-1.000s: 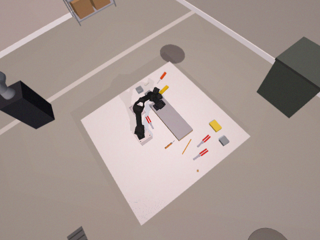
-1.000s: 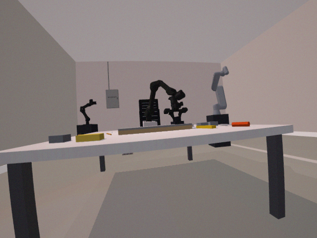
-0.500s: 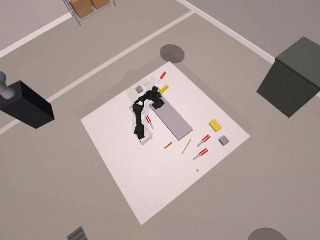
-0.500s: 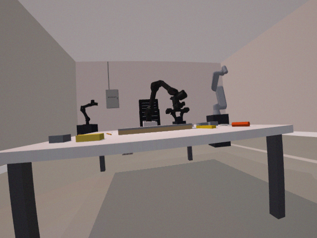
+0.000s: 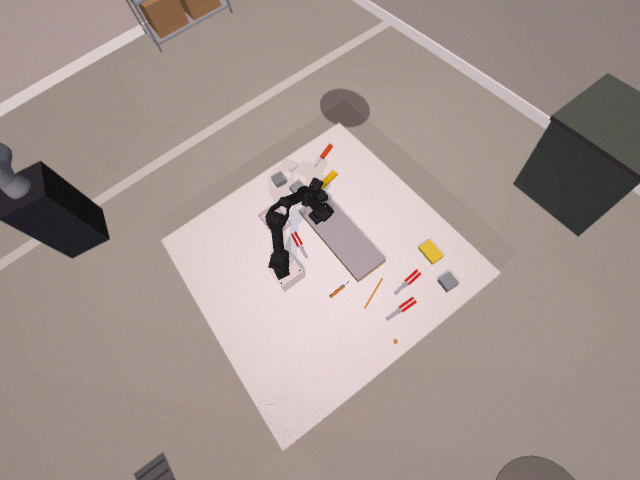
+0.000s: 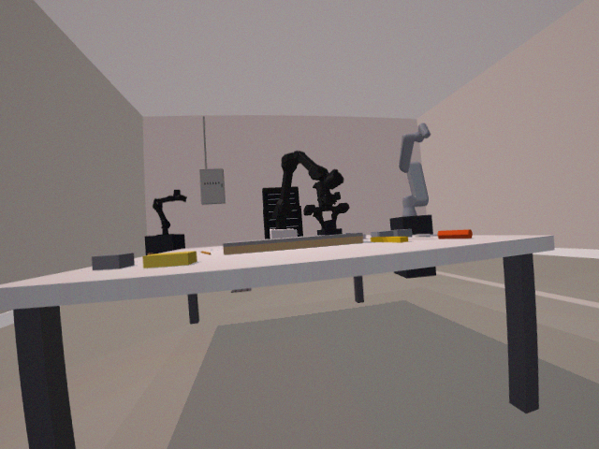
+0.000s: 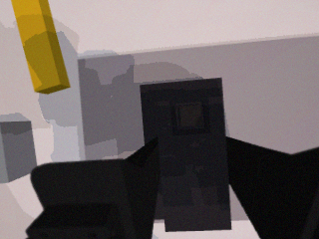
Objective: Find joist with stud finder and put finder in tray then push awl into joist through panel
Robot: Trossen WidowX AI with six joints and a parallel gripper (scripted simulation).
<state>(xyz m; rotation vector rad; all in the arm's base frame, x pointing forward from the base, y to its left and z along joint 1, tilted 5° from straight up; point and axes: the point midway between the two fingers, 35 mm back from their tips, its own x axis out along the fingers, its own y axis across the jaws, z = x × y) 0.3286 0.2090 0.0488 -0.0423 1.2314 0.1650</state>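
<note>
My gripper tip is now 250 mm past the pink tray, 120 mm to the right of it and 50 mm above it. From my gripper tip the other things lie so: stud finder (10 mm ahead, 20 mm above); then yellow bar (120 mm ahead, 200 mm to the left, 60 mm below); then square light (20 mm ahead, 30 mm above).
</note>
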